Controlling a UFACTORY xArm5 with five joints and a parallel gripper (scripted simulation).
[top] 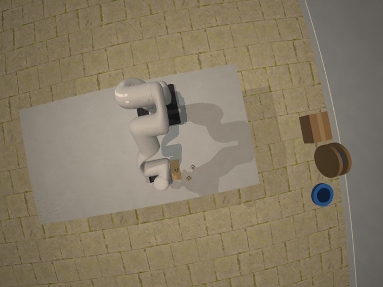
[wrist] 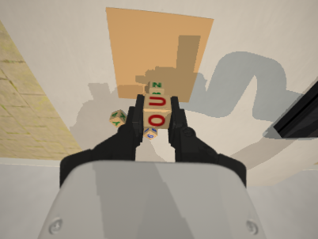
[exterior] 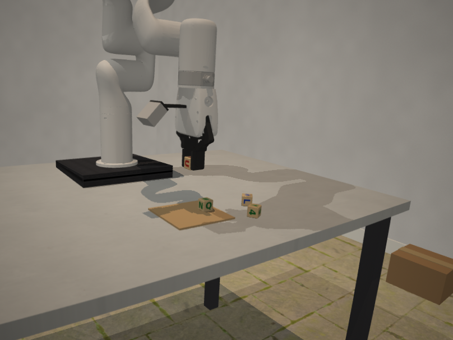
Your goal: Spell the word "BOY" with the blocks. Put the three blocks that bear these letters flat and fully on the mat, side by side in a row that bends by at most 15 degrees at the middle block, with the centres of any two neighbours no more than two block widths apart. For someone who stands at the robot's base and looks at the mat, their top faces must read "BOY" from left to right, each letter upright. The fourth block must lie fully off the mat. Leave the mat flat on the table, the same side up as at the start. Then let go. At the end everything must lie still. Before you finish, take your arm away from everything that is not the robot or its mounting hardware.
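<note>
Right now the tan mat is 120 mm below my hand.
</note>
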